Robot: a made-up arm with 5 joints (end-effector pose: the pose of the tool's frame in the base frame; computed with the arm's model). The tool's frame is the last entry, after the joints.
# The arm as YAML. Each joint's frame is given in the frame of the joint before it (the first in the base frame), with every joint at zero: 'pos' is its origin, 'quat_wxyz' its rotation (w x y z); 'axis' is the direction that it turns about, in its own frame. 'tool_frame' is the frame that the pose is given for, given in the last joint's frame.
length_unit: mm
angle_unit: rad
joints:
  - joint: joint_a
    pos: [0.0, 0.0, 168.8]
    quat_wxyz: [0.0, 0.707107, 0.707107, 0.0]
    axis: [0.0, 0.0, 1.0]
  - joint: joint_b
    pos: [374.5, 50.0, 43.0]
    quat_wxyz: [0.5, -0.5, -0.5, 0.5]
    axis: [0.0, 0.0, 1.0]
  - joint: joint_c
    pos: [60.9, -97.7, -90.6]
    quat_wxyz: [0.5, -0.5, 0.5, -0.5]
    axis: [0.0, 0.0, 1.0]
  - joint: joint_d
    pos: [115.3, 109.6, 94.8]
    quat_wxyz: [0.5, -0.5, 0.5, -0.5]
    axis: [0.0, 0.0, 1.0]
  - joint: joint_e
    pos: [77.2, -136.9, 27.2]
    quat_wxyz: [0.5, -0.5, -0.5, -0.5]
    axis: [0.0, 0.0, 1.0]
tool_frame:
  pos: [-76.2, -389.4, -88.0]
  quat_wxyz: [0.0, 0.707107, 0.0, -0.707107]
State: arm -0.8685 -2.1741 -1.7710 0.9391 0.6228
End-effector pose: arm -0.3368 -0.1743 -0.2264 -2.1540 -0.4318 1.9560
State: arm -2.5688 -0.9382 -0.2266 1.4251 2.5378
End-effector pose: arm 0.2481 -0.4088 -0.0248 2.2984 1.6825 0.3170
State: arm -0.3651 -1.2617 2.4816 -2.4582 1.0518
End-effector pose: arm 0.0614 0.7187 0.3504 0.3802 -1.2382 -0.2952
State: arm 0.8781 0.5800 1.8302 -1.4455 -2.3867
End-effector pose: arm 0.5455 -0.1461 0.5819 1.5666 0.2188 2.5949
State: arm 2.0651 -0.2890 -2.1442 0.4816 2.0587
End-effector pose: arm -0.0864 -0.4048 0.3609 1.3276 -1.8146 -0.9267
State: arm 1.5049 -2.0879 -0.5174 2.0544 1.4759
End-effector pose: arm 0.0860 0.4318 0.3010 0.9682 -2.6426 -0.3789
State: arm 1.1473 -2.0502 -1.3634 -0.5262 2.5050
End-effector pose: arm -0.0985 0.2757 -0.2865 -1.0849 -0.3864 1.9319
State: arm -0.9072 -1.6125 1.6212 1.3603 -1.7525
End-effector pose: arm -0.3266 -0.0174 0.1518 0.2886 -0.1219 -2.2855
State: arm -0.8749 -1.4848 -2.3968 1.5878 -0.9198
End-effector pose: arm -0.6002 0.3668 -0.1384 -0.4669 -0.6562 1.5960
